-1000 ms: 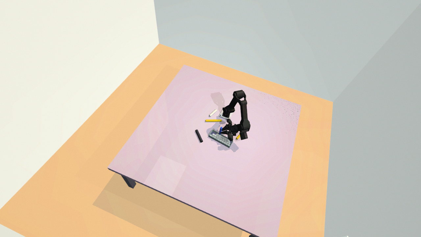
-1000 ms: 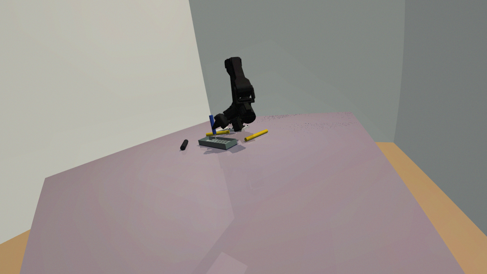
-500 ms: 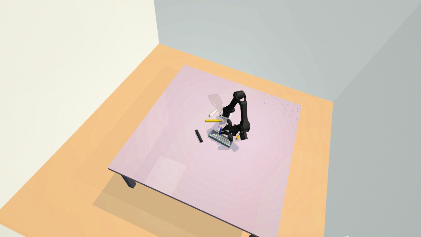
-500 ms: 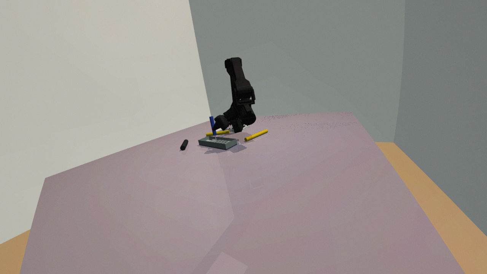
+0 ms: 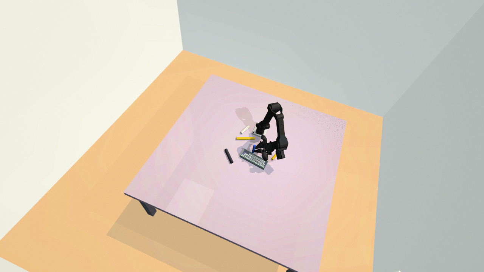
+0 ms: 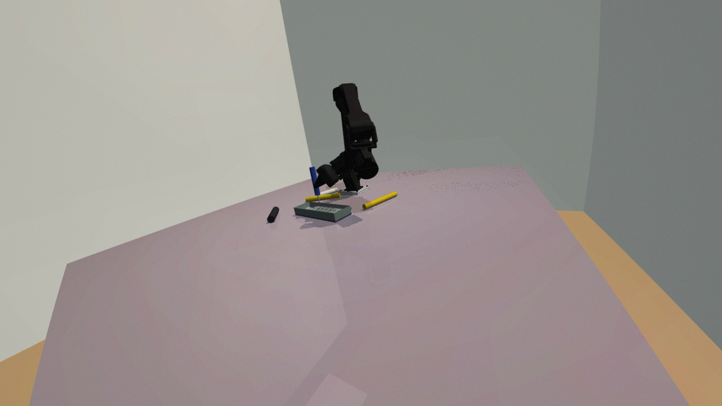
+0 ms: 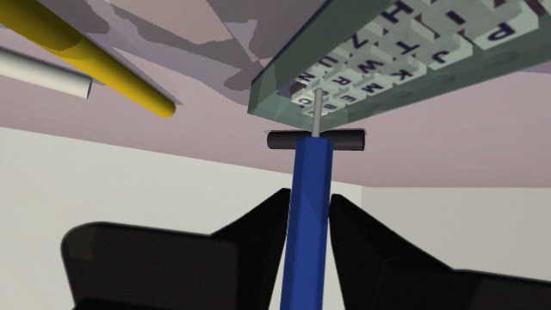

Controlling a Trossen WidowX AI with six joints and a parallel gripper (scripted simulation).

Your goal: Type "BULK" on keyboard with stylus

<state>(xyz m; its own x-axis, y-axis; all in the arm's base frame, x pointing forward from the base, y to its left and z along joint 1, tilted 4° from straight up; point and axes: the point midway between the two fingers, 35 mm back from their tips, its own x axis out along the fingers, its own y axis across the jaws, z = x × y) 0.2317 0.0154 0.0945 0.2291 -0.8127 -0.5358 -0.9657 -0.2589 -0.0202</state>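
Right now my gripper tip is 160 mm to the left of the black cylinder, 80 mm above it and 60 mm short of it. From my gripper tip the other things lie so: white cylinder (220 mm behind, 110 mm to the right, 80 mm below); grey stylus tip (50 mm below); blue stylus (10 mm below).
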